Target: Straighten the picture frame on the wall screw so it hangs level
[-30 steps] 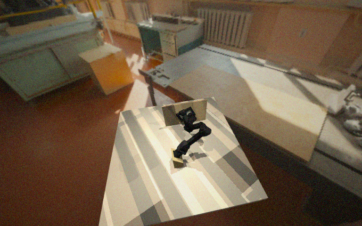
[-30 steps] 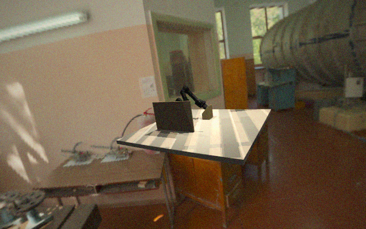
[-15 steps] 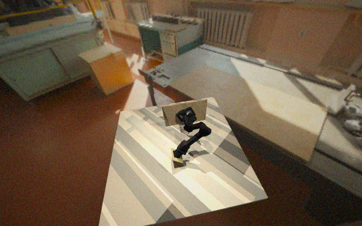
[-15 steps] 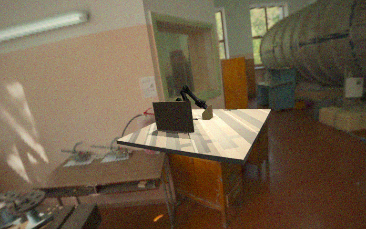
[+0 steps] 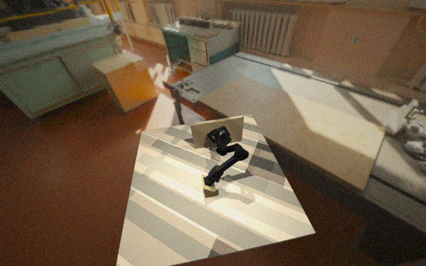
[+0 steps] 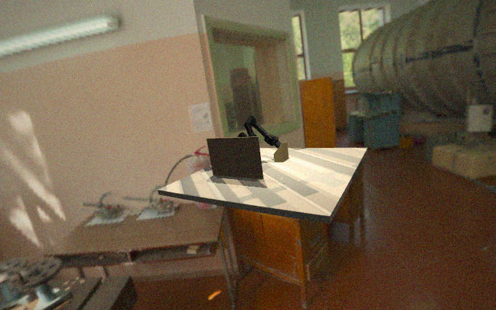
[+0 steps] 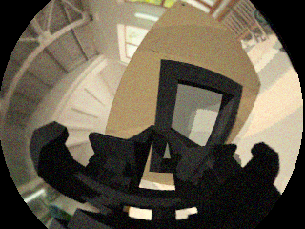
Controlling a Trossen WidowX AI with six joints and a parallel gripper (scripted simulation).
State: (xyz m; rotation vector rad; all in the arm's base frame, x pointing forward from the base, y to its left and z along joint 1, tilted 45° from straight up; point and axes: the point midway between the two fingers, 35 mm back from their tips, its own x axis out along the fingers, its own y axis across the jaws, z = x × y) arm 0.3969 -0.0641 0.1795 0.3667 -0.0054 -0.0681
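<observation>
Now: gripper tip 2 cm to the left of the black picture frame and 5 cm above it. The rest, counted from my gripper tip: tan wall board: 2 cm ahead, 2 cm to the right, 6 cm below.
</observation>
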